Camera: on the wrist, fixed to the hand. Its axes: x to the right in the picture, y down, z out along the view.
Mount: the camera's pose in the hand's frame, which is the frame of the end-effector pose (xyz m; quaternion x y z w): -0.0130 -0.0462 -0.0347 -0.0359 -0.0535 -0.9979 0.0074
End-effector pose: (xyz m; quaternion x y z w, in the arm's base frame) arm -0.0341 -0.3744 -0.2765 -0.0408 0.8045 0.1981 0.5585
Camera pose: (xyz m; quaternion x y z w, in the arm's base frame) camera -0.0466 -0.4315 -0.2669 -0.8125 -0.0718 -0.5248 0.2434
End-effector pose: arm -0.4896 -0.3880 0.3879 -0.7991 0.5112 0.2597 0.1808
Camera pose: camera -0.4440 -0.3788 0.4245 -0.5086 -0.8126 -0.1174 0.2592
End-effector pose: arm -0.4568 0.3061 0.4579 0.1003 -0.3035 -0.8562 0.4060
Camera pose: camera -0.4631 0.3232 0.4015 -0.2432 -0.1069 0.4277 0.8640
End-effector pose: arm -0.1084 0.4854 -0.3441 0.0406 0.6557 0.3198 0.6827
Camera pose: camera -0.1218 0.4298 -0.3595 -0.6614 -0.0026 -0.6575 0.3607
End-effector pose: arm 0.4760 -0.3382 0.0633 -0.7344 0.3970 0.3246 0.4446
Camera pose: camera 0.5144 -0.3526 0.1060 -0.4002 -0.7654 -0.3877 0.3221
